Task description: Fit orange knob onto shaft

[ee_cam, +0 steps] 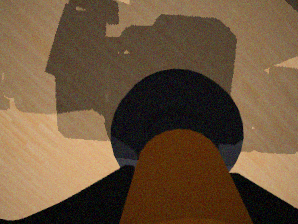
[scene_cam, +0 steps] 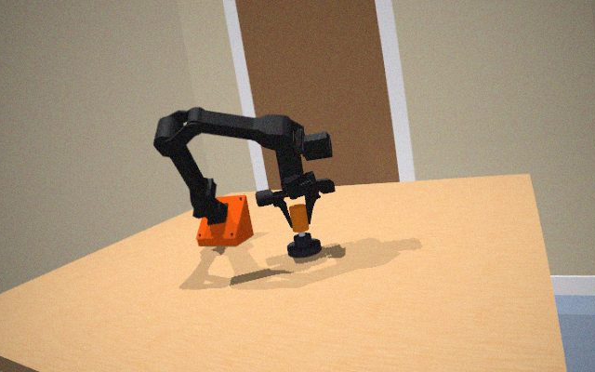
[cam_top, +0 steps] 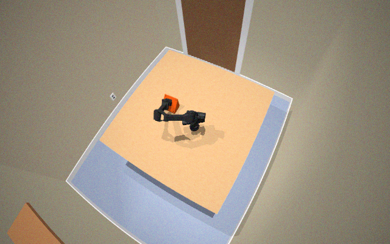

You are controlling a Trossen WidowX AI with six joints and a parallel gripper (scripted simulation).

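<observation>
Now: gripper tip 40 mm above the round pedestal. Round my gripper tip: orange knob 30 mm above.
</observation>
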